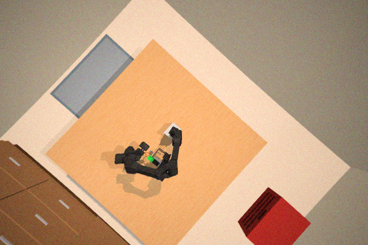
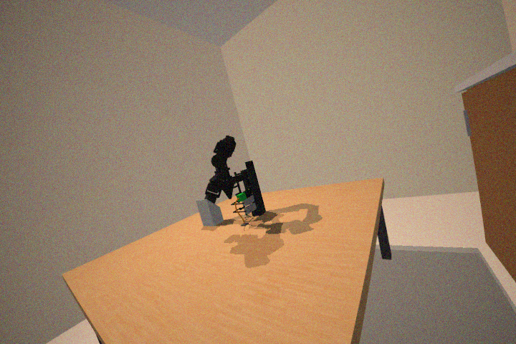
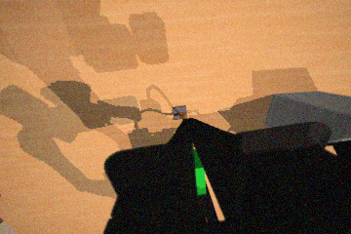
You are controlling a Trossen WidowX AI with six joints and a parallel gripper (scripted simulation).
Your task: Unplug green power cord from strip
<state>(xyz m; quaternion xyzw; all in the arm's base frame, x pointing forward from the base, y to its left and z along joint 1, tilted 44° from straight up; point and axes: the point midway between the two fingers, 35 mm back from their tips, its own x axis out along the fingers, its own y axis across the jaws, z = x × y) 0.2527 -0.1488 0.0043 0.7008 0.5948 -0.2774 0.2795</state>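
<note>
The green plug is 100 mm to the left of my gripper tip and 10 mm below it.
</note>
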